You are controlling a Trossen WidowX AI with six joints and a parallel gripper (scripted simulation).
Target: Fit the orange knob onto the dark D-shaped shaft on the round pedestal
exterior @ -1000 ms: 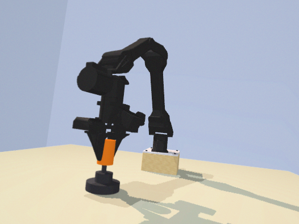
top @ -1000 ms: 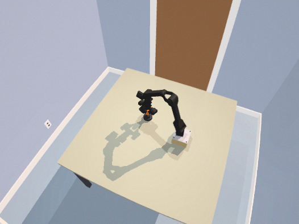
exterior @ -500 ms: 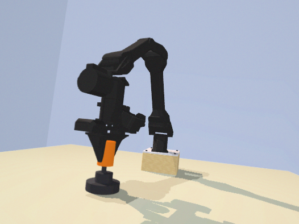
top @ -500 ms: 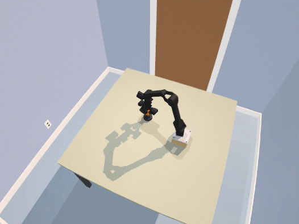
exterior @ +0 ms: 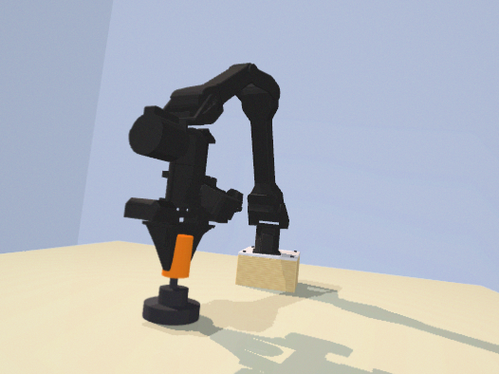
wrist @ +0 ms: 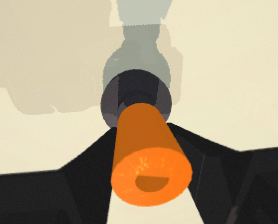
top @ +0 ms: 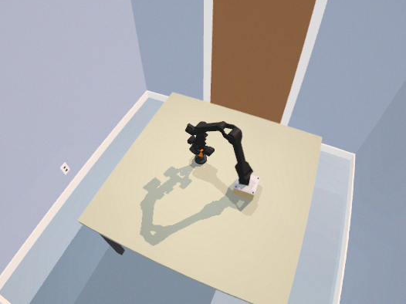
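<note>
The orange knob is 2 cm above my gripper tip. The rest, counted from my gripper tip: dark round pedestal 4 cm below.
</note>
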